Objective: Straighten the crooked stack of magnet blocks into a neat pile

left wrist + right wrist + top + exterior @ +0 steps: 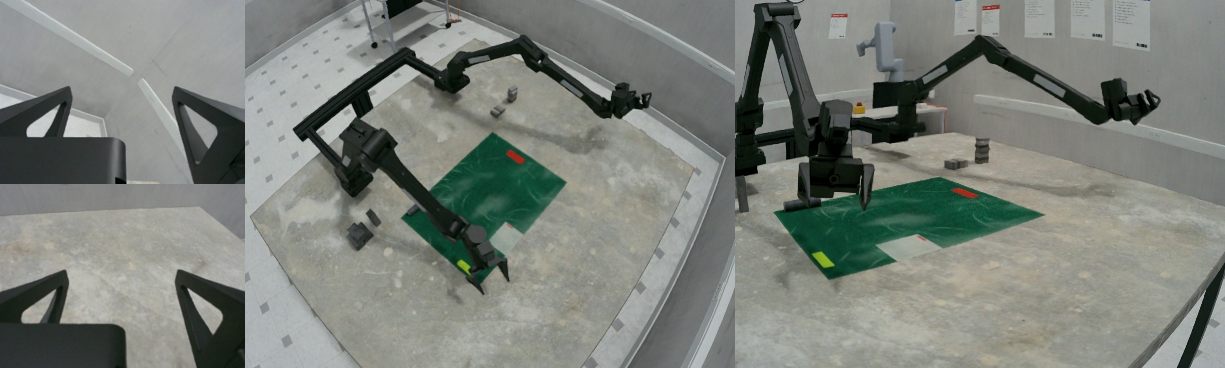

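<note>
Now: the magnet block 59 cm behind my left hand, 17 cm to the right of it and 20 cm below it. Also, from my left hand: dark cylinder (59 cm behind, 91 cm to the right, 27 cm below); then green mat (37 cm behind, 73 cm to the right, 29 cm below).
</note>
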